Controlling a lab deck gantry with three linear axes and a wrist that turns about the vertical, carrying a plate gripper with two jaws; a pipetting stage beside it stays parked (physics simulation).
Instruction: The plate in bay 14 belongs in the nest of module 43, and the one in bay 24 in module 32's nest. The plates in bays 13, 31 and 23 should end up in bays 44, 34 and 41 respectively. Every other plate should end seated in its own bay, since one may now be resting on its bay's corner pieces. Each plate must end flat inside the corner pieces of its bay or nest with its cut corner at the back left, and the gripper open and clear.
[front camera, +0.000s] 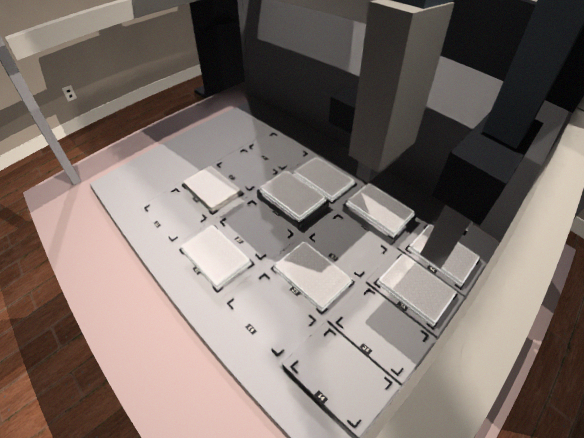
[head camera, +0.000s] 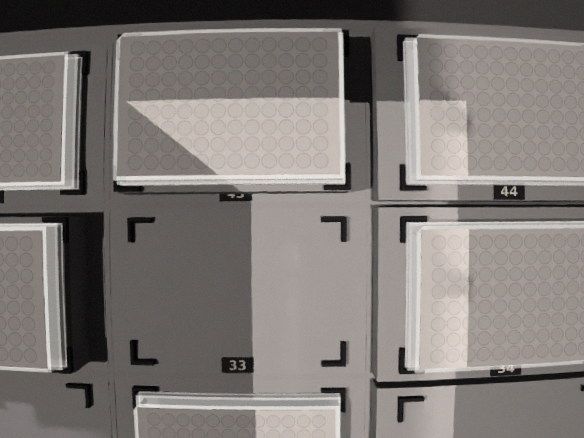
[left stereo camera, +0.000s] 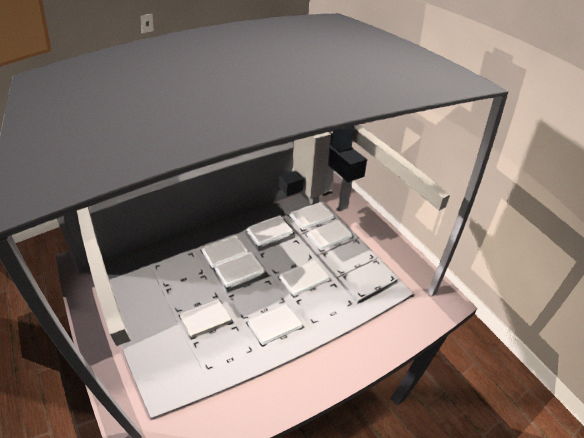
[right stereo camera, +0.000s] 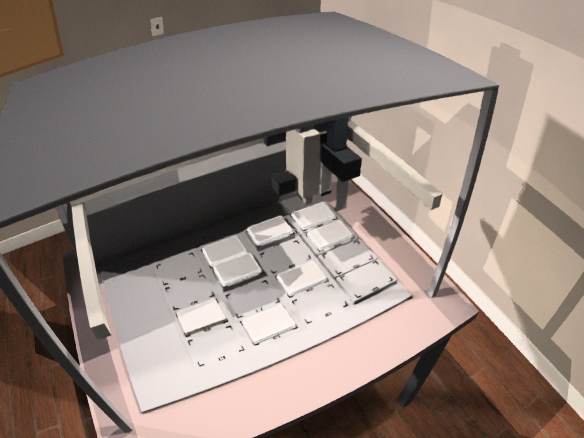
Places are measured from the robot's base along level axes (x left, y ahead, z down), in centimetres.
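Where they show: gripper, between the fingertips: (front camera: 444, 242) (left stereo camera: 334, 201) (right stereo camera: 332, 201); robot's base, origin of its link: (front camera: 145, 208) (left stereo camera: 208, 368) (right stereo camera: 200, 365).
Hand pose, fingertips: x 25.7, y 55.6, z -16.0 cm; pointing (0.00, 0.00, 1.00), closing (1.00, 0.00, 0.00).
Things, the pixels of their top centre, and the offset from my fingertips. "spot": a spot on its surface instead.
- module 43's nest, a spot on its surface: (head camera: 230, 105) (front camera: 381, 206) spot: dx +10.5, dy -16.2, dz +12.7 cm
- module 32's nest, a spot on its surface: (head camera: 20, 300) spot: dx +0.0, dy -28.2, dz +12.7 cm
- bay 44, a spot on its surface: (head camera: 520, 110) spot: dx +10.6, dy +0.0, dz +13.1 cm
- bay 34, a spot on its surface: (head camera: 520, 300) (front camera: 417, 285) spot: dx -0.2, dy -0.1, dz +13.1 cm
- bay 23, a spot on its surface: (head camera: 237, 425) spot: dx -7.8, dy -16.3, dz +14.6 cm
- Bay 41, a spot on its surface: (front camera: 280, 150) spot: dx +11.2, dy -48.6, dz +16.0 cm
- bay 21, a spot on its surface: (front camera: 212, 186) (left stereo camera: 206, 316) spot: dx -10.7, dy -48.6, dz +14.6 cm
- bay 12, a spot on its surface: (front camera: 216, 256) (left stereo camera: 278, 321) spot: dx -21.6, dy -31.8, dz +14.5 cm
- bay 42, a spot on its surface: (front camera: 325, 177) (left stereo camera: 226, 249) spot: dx +10.4, dy -32.0, dz +14.6 cm
Pale plates lie in module 43's nest (front camera: 380, 210) (head camera: 230, 105), module 32's nest (front camera: 293, 195) (head camera: 20, 300), bay 44 (front camera: 464, 260) (head camera: 520, 110) and bay 34 (front camera: 417, 289) (head camera: 520, 300). The plate in bay 23 (front camera: 313, 275) (head camera: 237, 425) has its back edge inside the corner pieces. Bay 41 (front camera: 280, 150) holds no plate. The plate in bay 21 (front camera: 212, 186) (left stereo camera: 206, 317) shows a dark front edge; I cannot tell if it is seated. My gripper (left stereo camera: 334, 200) (right stereo camera: 333, 200) is open and empty, raised at the back right; one jaw crosses plate 44 in the front view.
Other plates lie in bay 12 (front camera: 216, 256) (left stereo camera: 275, 323) and bay 42 (front camera: 325, 177) (left stereo camera: 224, 251). The parked pipetting stage (front camera: 385, 90) (left stereo camera: 307, 167) hangs beside the gripper at the back. Gantry rails and dark posts flank the deck under the grey roof (left stereo camera: 250, 85).
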